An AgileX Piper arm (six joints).
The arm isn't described. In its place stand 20 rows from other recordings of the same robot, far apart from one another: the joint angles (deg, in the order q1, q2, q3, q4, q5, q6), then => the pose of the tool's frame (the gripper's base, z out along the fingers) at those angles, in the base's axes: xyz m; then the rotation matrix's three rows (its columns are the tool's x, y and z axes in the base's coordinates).
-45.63 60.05 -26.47 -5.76 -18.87 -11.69 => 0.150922 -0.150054 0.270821; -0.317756 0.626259 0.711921; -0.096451 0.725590 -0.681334; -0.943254 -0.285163 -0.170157
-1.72 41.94 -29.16 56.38 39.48 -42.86 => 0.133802 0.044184 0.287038; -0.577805 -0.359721 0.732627; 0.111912 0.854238 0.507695; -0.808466 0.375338 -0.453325
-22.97 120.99 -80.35 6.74 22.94 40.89 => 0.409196 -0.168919 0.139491; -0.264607 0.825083 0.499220; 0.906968 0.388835 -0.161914; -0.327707 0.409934 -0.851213
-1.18 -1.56 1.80 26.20 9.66 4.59 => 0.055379 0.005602 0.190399; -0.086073 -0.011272 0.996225; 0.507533 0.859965 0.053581; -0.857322 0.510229 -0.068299
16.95 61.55 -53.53 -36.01 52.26 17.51 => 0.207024 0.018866 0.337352; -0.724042 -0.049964 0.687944; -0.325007 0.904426 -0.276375; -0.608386 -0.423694 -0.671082
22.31 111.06 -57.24 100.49 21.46 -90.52 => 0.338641 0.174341 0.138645; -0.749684 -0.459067 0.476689; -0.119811 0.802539 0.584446; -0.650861 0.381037 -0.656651
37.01 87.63 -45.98 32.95 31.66 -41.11 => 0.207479 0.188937 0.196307; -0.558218 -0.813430 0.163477; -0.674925 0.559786 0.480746; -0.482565 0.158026 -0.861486
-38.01 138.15 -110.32 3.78 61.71 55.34 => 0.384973 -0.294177 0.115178; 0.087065 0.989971 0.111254; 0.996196 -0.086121 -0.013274; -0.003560 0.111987 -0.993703
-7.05 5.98 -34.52 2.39 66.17 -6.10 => -0.002933 0.003860 0.298670; -0.540894 0.042527 0.840015; -0.023207 0.997586 -0.065448; -0.840770 -0.054895 -0.538601
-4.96 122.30 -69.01 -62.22 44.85 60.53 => 0.381015 -0.090061 0.100429; -0.915380 0.364242 0.171484; 0.176997 0.746686 -0.641196; -0.361595 -0.556586 -0.747971
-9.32 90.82 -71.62 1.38 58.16 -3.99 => 0.314803 -0.049777 0.277905; -0.947720 0.102035 0.302349; 0.097886 0.994778 -0.028887; -0.303718 0.002219 -0.952760
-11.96 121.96 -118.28 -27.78 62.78 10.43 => 0.457541 -0.135473 0.299273; -0.854769 0.354418 0.379155; 0.130468 0.853808 -0.503975; -0.502343 -0.381314 -0.776048
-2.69 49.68 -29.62 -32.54 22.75 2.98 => 0.166813 -0.026787 0.268906; -0.602510 -0.068844 0.795137; -0.423734 0.871856 -0.245595; -0.676337 -0.484900 -0.554473
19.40 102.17 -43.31 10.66 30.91 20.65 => 0.253541 0.098453 0.111223; -0.983153 0.172267 0.061110; 0.178663 0.976284 0.122263; -0.038599 0.131121 -0.990615
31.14 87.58 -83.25 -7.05 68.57 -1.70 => 0.271870 0.152115 0.348004; -0.754352 -0.534613 0.380975; -0.542541 0.834445 0.096697; -0.369599 -0.133751 -0.919515
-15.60 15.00 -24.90 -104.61 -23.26 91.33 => 0.064262 0.018162 0.331830; 0.170067 -0.075089 0.982567; -0.287875 0.949812 0.122413; -0.942447 -0.303674 0.139916
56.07 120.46 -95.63 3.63 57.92 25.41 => 0.241067 0.367085 0.193669; -0.867895 -0.491173 0.074210; -0.468496 0.859012 0.206420; -0.165135 0.144383 -0.975645
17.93 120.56 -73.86 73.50 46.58 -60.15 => 0.373318 0.187404 0.140509; -0.869835 -0.472081 0.143271; -0.195595 0.596609 0.778332; -0.452913 0.648997 -0.611288
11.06 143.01 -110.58 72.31 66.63 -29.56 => 0.477236 0.174375 0.126897; -0.989755 -0.133117 0.051624; -0.011267 0.433262 0.901198; -0.142332 0.891383 -0.430323
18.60 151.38 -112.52 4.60 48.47 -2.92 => 0.471308 0.164377 0.012900; -0.939851 -0.323876 0.108561; -0.313840 0.944208 0.099881; -0.134853 0.059803 -0.989059
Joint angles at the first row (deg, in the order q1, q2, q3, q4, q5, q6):
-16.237 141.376 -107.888 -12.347 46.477 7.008
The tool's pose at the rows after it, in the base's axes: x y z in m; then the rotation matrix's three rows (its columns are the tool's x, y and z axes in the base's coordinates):
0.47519 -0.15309 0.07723; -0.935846 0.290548 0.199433; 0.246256 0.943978 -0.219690; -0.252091 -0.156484 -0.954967
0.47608 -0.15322 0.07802; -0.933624 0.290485 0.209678; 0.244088 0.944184 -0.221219; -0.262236 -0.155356 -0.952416
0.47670 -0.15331 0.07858; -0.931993 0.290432 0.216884; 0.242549 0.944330 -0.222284; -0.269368 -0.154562 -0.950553
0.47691 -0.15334 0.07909; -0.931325 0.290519 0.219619; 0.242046 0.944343 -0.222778; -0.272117 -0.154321 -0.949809
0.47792 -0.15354 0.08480; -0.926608 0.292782 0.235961; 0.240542 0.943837 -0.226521; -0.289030 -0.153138 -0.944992
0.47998 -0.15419 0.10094; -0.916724 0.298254 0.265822; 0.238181 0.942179 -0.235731; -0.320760 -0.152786 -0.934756
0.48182 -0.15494 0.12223; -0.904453 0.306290 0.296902; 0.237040 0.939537 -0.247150; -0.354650 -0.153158 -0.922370
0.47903 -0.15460 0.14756; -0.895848 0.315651 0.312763; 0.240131 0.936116 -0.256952; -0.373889 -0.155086 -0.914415
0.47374 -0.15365 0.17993; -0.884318 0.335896 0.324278; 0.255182 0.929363 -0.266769; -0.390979 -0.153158 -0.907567
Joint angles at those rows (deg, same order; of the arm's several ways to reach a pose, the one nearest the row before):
-16.236 141.939 -107.887 -12.295 46.775 7.026
-16.237 141.873 -107.890 -12.295 46.230 7.025
-16.237 141.826 -107.889 -12.295 45.845 7.025
-16.237 141.772 -107.888 -12.295 45.732 7.026
-16.237 141.138 -107.889 -12.295 45.358 7.076
-16.237 139.554 -108.400 -12.295 45.546 7.075
-16.237 137.609 -109.381 -12.295 46.427 7.075
-16.237 134.758 -109.652 -12.295 48.407 7.075
-16.237 131.308 -110.512 -12.155 51.796 7.456

